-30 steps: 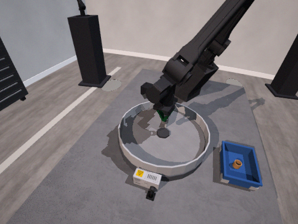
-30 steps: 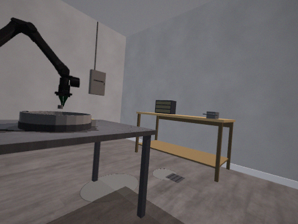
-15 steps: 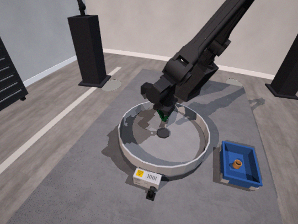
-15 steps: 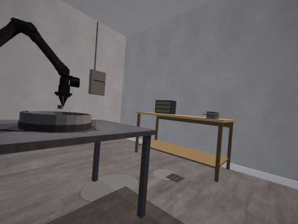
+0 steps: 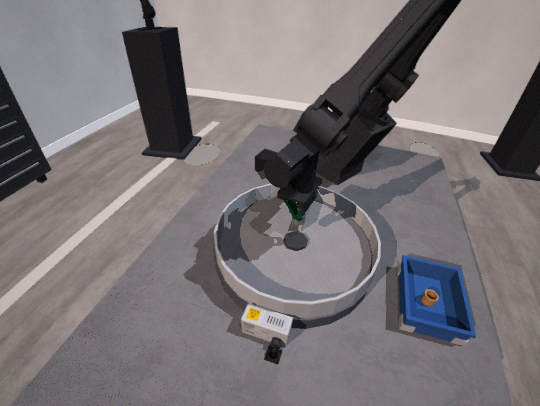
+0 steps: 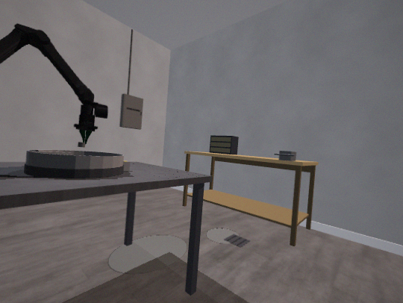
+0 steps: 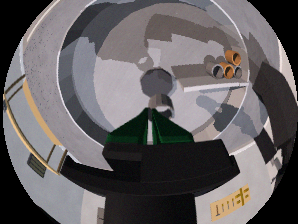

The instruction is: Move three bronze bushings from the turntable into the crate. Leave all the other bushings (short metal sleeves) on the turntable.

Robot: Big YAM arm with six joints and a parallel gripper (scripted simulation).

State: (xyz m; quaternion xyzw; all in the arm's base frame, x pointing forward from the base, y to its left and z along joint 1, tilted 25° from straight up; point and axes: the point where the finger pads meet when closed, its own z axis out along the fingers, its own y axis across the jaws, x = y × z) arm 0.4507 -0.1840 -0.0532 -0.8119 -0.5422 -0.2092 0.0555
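Right now the round turntable is 10 mm behind my hand and 100 mm below it. The rest, counted from my hand: blue crate 80 mm ahead, 350 mm to the left, 130 mm below.
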